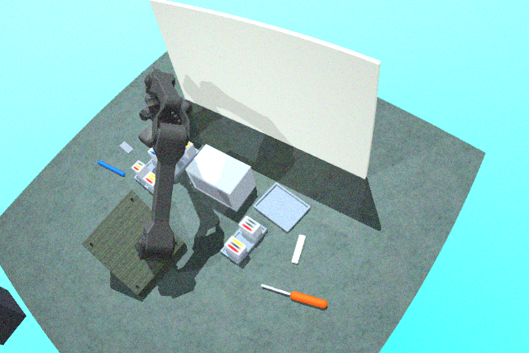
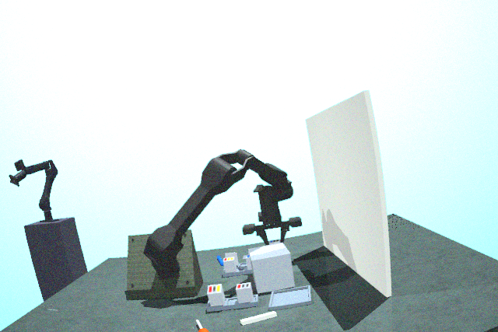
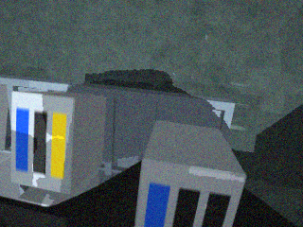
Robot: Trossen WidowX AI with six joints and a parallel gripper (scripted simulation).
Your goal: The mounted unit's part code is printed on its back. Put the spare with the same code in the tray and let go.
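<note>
Right now my gripper tip is 42 cm to the left of the tray and 4 cm above it. Round my gripper tip: spare (2 cm above); then blue pen (19 cm behind, 16 cm to the left, 4 cm below); then mounted unit (3 cm behind, 22 cm to the right, 1 cm above).
</note>
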